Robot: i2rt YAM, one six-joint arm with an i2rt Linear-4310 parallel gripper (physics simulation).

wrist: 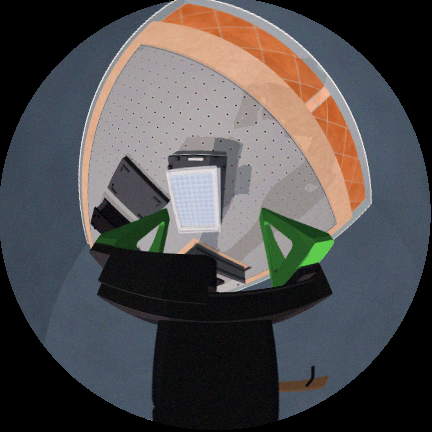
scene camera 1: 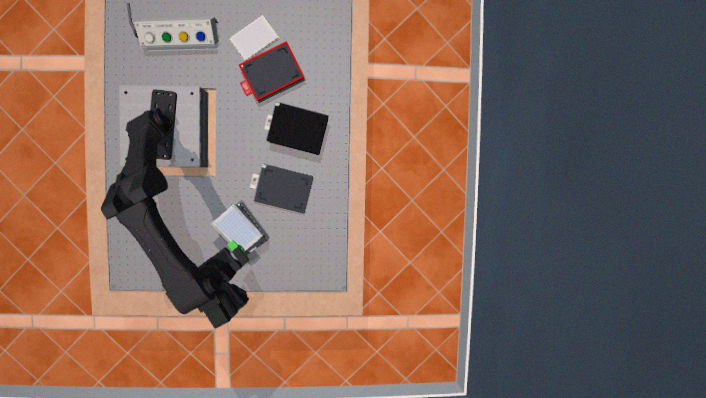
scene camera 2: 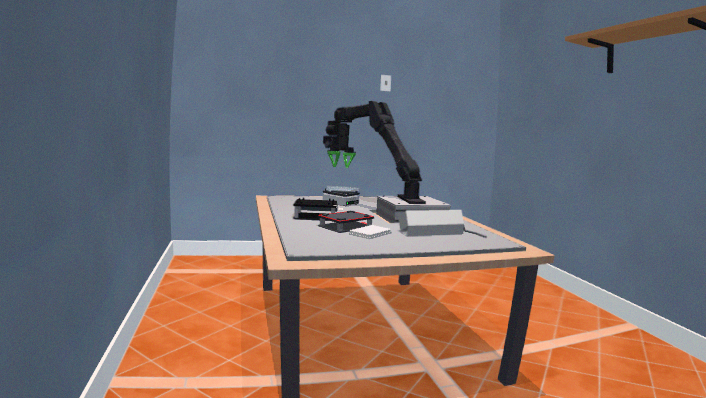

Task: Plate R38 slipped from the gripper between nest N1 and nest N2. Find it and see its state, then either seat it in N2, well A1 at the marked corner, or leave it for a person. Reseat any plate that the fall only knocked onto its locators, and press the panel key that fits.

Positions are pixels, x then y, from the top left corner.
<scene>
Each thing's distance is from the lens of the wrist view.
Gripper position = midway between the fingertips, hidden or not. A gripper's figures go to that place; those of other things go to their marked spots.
my gripper (wrist: 213, 212): 0.13 m
dark station labelled N2 (wrist: 130, 186): 0.36 m
</scene>
